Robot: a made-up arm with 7 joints.
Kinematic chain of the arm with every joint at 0, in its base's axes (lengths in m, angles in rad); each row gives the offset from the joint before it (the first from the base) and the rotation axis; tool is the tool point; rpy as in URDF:
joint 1: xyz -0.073 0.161 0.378 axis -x
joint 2: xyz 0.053 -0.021 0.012 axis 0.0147 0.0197 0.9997
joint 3: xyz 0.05 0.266 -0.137 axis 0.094 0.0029 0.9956
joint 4: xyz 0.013 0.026 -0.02 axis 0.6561 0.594 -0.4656
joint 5: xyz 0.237 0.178 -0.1 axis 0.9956 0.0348 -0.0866
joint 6: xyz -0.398 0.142 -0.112 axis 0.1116 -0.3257 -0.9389
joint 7: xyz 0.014 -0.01 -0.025 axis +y
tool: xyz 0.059 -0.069 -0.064 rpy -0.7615 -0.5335 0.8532
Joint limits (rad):
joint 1: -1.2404..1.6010
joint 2: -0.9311..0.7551
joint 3: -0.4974..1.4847
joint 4: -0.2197..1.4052
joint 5: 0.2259..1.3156
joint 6: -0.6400..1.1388
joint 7: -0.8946..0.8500
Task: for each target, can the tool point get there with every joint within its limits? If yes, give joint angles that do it. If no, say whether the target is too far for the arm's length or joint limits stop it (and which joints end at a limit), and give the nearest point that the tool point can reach.
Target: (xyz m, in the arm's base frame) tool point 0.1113 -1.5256 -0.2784
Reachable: no: too far | nearest point 0.0899 -0.3873 -0.1495 | short by 1.146 m
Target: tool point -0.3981 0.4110 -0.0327
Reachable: yes | joints 1.0779 0.0821 1.0578 1.0398 0.6566 0.7547 0.5370
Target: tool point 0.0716 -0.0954 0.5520
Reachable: no: joint limits stop it (at a limit: joint 1, joint 2, joint 3, joint 5, joint 6, joint 7) | nearest point 0.1756 0.1647 0.7851 | short by 0.364 m
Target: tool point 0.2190 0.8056 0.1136
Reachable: yes | joints 0.1597 -0.2183 -0.0986 0.2565 1.1318 -0.4459 0.1841
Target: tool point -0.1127 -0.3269 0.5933
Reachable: no: joint limits stop it (at a limit: joint 1, joint 2, joint 3, joint 4, joint 5, joint 6, joint 7) | nearest point -0.2736 -0.2386 0.4243 | short by 0.249 m
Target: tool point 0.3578 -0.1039 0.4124
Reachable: no: joint limits stop it (at a limit: joint 2, joint 3, joint 4, joint 5, joint 6, joint 7) | nearest point 0.4594 -0.0107 0.4003 | short by 0.138 m
